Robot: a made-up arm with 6 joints. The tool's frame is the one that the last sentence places. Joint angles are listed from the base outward.
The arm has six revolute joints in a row. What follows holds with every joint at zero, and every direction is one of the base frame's. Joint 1 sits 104 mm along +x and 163 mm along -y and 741 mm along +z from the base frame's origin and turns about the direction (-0.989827, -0.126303, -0.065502). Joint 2 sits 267 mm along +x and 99 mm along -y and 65 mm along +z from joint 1 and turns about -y. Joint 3 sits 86 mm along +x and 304 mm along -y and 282 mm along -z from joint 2 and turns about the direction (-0.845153, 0.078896, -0.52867). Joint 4 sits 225 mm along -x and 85 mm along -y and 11 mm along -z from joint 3 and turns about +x. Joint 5 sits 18 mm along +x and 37 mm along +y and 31 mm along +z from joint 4 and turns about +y. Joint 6 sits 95 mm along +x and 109 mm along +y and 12 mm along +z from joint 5 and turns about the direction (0.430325, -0.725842, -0.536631). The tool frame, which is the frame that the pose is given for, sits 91 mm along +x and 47 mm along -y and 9 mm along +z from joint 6; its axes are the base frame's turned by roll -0.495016, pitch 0.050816 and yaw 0.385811 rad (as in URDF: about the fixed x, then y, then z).
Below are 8 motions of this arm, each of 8 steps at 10 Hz.
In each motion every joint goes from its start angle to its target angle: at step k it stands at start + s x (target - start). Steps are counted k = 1, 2, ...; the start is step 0. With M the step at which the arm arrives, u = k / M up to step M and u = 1 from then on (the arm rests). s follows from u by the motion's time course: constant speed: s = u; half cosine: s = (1 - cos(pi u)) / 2; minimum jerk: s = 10 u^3 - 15 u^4 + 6 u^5.
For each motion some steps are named. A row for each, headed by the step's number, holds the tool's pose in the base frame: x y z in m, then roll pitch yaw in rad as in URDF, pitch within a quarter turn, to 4 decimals.
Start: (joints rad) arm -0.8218 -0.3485 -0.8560 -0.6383 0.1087 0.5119
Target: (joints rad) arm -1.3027 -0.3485 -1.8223 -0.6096 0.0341 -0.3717
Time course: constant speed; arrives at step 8
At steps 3, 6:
3: 0.2842 -0.1593 0.2754 1.0520 -0.6421 0.3180
6: 0.2721 -0.0792 0.2998 1.5654 -0.9915 0.0352

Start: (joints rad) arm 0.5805 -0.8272 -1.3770 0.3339 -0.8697 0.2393
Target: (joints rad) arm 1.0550 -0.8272 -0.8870 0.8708 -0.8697 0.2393
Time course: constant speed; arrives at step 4
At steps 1, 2, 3, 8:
1: 0.1764 -0.7910 1.0062 0.4770 -0.2919 -0.5704
2: 0.1671 -0.7599 1.0888 0.3584 -0.3367 -0.6018
3: 0.1550 -0.7164 1.1678 0.2480 -0.3982 -0.6377
8: 0.1404 -0.6608 1.2411 0.1470 -0.4770 -0.6745

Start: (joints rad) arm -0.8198 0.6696 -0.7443 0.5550 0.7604 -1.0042
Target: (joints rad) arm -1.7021 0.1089 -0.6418 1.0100 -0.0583 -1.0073
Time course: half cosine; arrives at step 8
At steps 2, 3, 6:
2: 0.4675 -0.1964 0.3332 -0.7778 -0.6708 2.3990
3: 0.4523 -0.1583 0.3202 -0.9761 -0.9366 2.5828
6: 0.4121 0.0174 0.2708 -2.9815 -1.0468 -1.5966

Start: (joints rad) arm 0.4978 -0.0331 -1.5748 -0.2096 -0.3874 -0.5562
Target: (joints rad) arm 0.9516 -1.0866 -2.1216 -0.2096 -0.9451 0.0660
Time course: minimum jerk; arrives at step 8
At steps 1, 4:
1: 0.4006 -0.6584 0.8362 -0.4225 -0.3683 1.3605
4: 0.2608 -0.7090 0.9666 0.1021 -0.5756 0.5340

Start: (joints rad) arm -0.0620 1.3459 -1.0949 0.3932 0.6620 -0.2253
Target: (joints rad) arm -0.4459 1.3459 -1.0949 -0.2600 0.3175 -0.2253
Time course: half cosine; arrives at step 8
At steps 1, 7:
1: 0.6586 -0.5295 0.7219 -0.9461 -0.1747 1.9488
7: 0.6928 -0.4851 0.6030 -1.3421 -0.7927 1.6084

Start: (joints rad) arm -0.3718 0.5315 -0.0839 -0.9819 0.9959 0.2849
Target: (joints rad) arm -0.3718 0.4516 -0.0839 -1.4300 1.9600 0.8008
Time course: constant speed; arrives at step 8
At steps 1, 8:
1: 0.5687 -0.5349 0.2400 -0.8532 0.3818 -0.4067
8: 0.4140 -0.5905 0.1974 -1.3306 0.3537 -1.2923

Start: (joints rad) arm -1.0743 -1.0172 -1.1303 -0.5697 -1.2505 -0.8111
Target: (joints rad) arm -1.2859 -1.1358 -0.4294 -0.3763 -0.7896 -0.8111
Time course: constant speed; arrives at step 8
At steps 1, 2, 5, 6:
1: 0.1983 -0.3886 0.3522 0.6500 -0.6187 0.5806
2: 0.2037 -0.3660 0.3583 0.6103 -0.6181 0.7068
5: 0.2084 -0.2965 0.3749 0.4964 -0.5884 1.0781
6: 0.2061 -0.2735 0.3797 0.4622 -0.5695 1.1970

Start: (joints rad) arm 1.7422 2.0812 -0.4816 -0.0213 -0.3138 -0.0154
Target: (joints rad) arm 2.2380 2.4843 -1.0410 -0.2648 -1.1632 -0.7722
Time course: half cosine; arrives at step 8
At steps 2, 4, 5, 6, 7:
2: 0.3849 0.1610 1.1934 -1.3759 0.8186 2.9357
4: 0.3553 0.2218 1.1602 -0.9773 0.7794 -2.7246
5: 0.3487 0.2580 1.1427 -0.8630 0.6673 -2.4815
6: 0.3478 0.2926 1.1257 -0.8265 0.5474 -2.3352
7: 0.3493 0.3180 1.1120 -0.8257 0.4602 -2.2622

